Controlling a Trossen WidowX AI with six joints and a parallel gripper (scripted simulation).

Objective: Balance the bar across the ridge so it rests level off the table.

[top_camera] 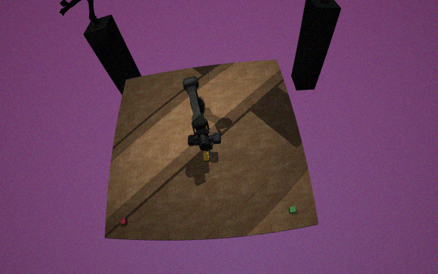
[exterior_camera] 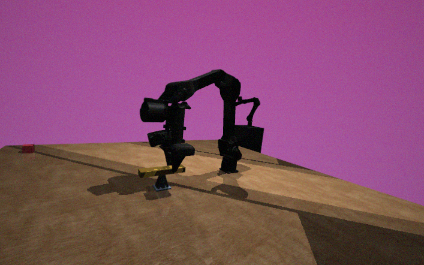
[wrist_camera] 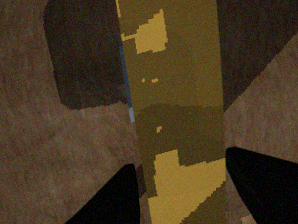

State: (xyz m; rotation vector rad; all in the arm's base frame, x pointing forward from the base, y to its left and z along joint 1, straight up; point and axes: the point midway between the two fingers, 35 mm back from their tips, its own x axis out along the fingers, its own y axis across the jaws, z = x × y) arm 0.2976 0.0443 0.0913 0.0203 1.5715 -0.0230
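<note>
My gripper tip is 30 mm short of the yellow bar. Also, from my gripper tip: green cube (440 mm ahead, 460 mm to the left, 40 mm below); dark blue ridge (30 mm ahead, 30 mm below); red cube (440 mm ahead, 540 mm to the right, 40 mm below).
</note>
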